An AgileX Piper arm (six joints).
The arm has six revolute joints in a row. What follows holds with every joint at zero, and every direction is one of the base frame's. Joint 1 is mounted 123 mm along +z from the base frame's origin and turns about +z. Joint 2 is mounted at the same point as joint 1 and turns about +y. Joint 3 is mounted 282.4 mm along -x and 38.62 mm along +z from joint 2 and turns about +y. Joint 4 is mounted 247.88 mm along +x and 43.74 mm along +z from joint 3 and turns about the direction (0.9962, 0, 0.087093). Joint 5 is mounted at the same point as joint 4 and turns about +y. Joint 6 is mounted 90.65 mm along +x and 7.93 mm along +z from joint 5 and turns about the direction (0.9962, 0, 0.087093). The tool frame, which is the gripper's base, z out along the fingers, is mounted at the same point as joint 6; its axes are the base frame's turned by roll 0, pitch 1.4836 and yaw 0 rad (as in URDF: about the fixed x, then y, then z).
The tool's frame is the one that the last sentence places.
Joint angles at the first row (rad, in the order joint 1, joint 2, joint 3, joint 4, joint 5, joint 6):
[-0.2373, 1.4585, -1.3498, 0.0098, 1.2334, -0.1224]
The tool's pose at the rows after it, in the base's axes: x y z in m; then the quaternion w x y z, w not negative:
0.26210 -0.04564 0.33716 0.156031 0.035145 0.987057 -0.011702
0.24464 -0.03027 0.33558 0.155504 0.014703 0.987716 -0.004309
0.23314 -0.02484 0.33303 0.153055 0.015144 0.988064 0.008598
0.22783 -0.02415 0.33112 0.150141 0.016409 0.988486 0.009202
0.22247 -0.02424 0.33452 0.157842 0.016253 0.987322 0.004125
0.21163 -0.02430 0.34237 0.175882 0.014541 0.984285 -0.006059
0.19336 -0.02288 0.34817 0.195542 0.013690 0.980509 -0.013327
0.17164 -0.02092 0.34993 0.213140 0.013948 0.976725 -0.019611
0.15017 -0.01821 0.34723 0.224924 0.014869 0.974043 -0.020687
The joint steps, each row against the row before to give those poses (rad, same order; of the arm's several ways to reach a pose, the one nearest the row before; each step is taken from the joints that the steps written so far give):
[0.0576, -0.0700, 0.0725, 0.0129, 0.0000, 0.0097]
[0.0463, -0.0681, 0.0679, 0.0068, 0.0025, 0.0037]
[0.0078, -0.0406, 0.0441, 0.0236, 0.0042, 0.0045]
[0.0000, -0.0174, 0.0211, 0.0002, 0.0022, 0.0024]
[0.0000, -0.0231, 0.0065, -0.0088, 0.0000, 0.0017]
[0.0000, -0.0474, 0.0087, -0.0166, 0.0000, 0.0000]
[0.0000, -0.0746, 0.0332, -0.0102, 0.0000, 0.0003]
[0.0000, -0.0874, 0.0503, -0.0091, 0.0000, 0.0021]
[0.0000, -0.0864, 0.0579, 0.0000, 0.0042, 0.0021]

